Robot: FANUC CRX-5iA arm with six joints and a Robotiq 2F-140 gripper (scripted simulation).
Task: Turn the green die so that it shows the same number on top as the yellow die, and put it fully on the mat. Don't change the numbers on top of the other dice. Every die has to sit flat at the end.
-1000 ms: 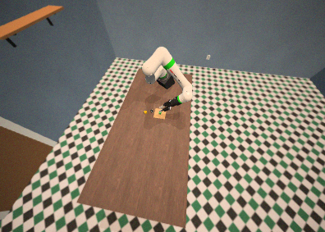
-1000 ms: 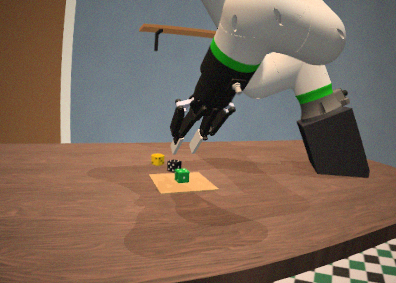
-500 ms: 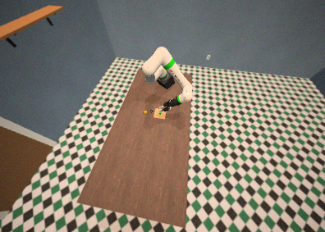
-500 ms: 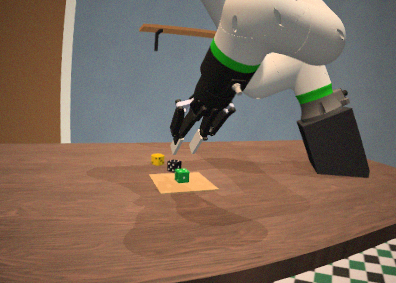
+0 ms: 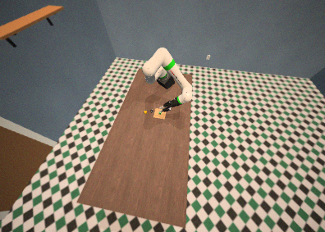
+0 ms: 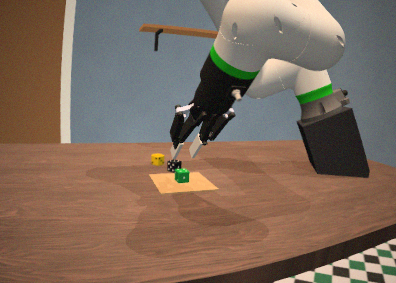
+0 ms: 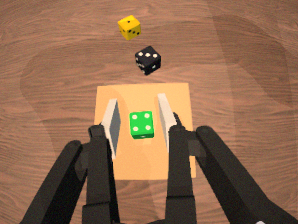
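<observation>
My hand is 8 cm above the green die and 2 cm to the left of it. Also, from my hand: yellow die (20 cm to the right, 8 cm below, 1 cm behind); then black die (12 cm to the right, 8 cm below, 3 cm behind); then mat (10 cm below, 2 cm to the right).
</observation>
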